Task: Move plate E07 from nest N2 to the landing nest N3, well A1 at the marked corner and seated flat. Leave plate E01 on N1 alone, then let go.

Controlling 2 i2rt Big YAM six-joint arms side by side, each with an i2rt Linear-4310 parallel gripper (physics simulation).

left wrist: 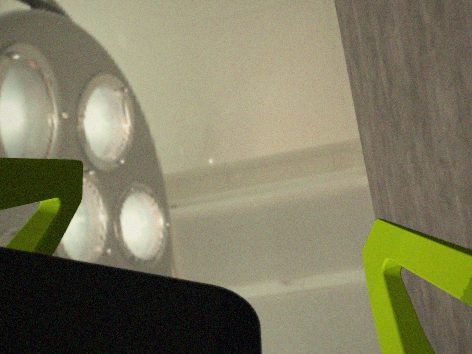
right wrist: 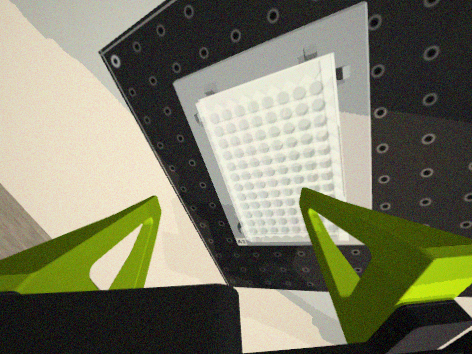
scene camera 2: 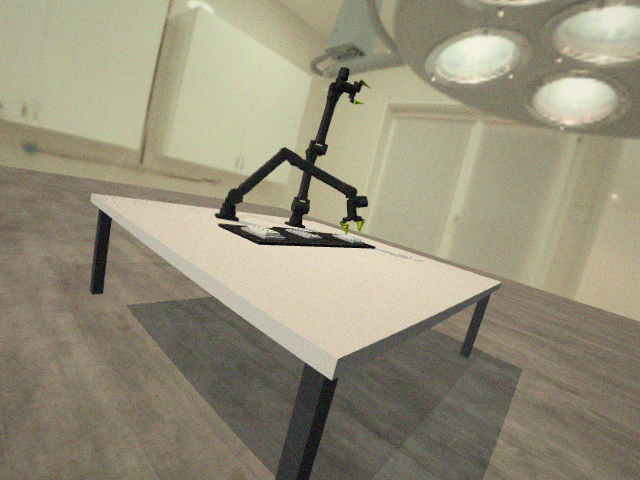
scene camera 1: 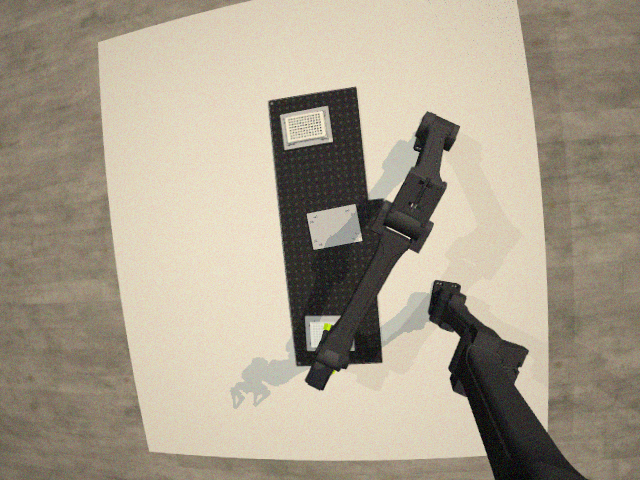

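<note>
A white well plate (scene camera 1: pixel 316 338) (right wrist: pixel 270 160) sits on a grey nest (right wrist: pixel 345 30) at the board's lower end in scene camera 1; an A1 mark (right wrist: pixel 241 241) shows at a nest corner. My right gripper (scene camera 1: pixel 329 349) (scene camera 2: pixel 353 230) (right wrist: pixel 230 199) is open above this plate, empty, its fingers offset toward one end of it in the right wrist view. A cream well plate (scene camera 1: pixel 305 126) (scene camera 2: pixel 263 231) sits on the nest at the board's other end. The middle nest (scene camera 1: pixel 325 222) is empty. Plate labels are unreadable. My left gripper (scene camera 2: pixel 365 94) (left wrist: pixel 229 208) is open and empty, raised high.
The nests stand on a black perforated board (scene camera 1: pixel 320 175) (right wrist: pixel 405 90) on the pale table (scene camera 1: pixel 196 232) (scene camera 2: pixel 310 289). The right arm reaches across the board in scene camera 1 and partly hides the white plate. The left arm (scene camera 2: pixel 323 124) stands upright behind it in scene camera 2.
</note>
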